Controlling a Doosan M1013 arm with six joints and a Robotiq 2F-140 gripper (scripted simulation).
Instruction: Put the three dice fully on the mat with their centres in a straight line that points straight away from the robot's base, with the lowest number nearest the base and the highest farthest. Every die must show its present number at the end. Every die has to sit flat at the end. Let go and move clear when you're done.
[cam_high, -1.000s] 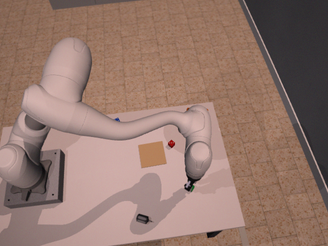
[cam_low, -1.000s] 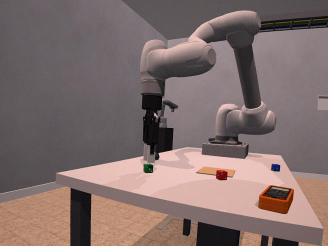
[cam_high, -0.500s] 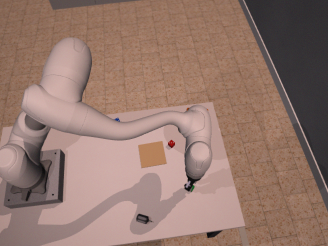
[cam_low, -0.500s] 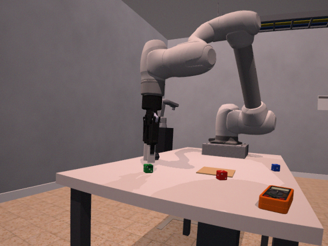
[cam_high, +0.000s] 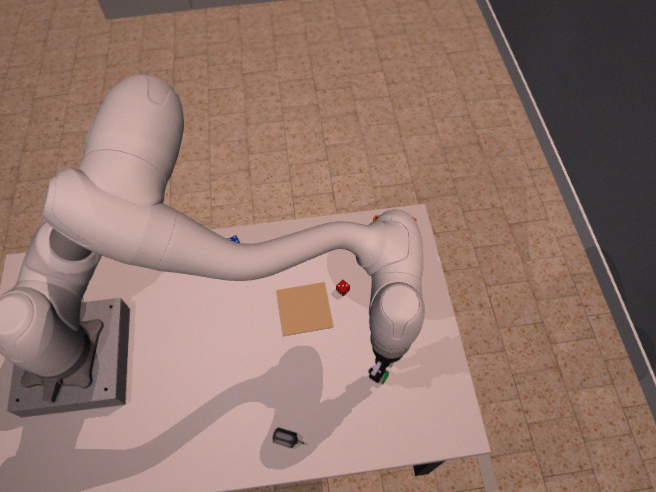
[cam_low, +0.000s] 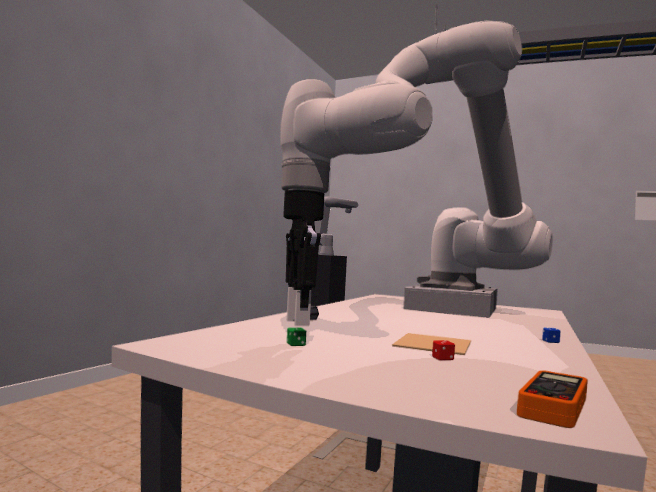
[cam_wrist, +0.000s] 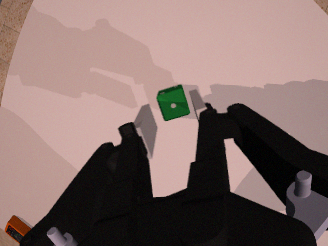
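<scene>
The green die is 6 cm below my hand. The rest, counted from my hand: red die 10 cm behind, 25 cm to the left, 6 cm below; then tan mat 21 cm behind, 20 cm to the left, 7 cm below; then blue die 42 cm behind, 40 cm to the left, 6 cm below.
</scene>
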